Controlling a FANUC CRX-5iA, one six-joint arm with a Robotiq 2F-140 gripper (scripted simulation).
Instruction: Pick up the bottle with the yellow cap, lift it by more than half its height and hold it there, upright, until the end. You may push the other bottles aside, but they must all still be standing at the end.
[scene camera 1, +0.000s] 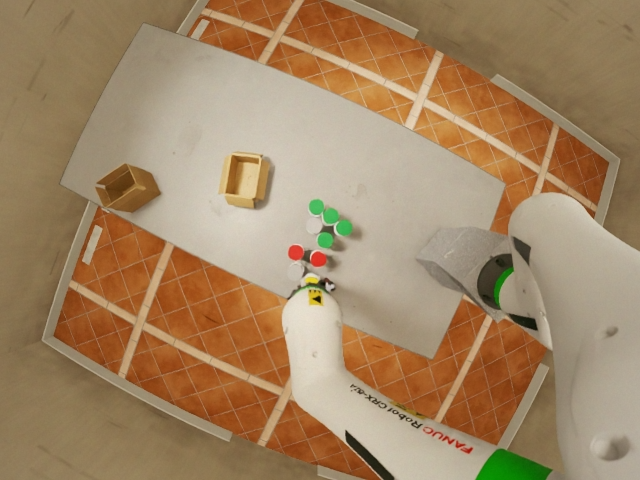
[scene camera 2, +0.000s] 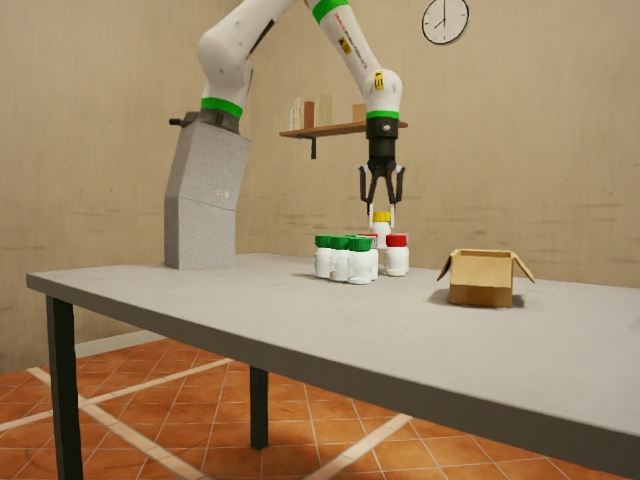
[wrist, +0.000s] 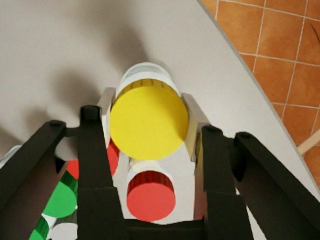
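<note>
My gripper is there at (scene camera 2: 380, 227), and the wrist view shows my gripper (wrist: 147, 105) too. As for a cardboard box (scene camera 1: 132, 196), I can see it from that camera. In scene camera 2 the box is out of frame, and in the wrist view the box is out of frame as well.
</note>
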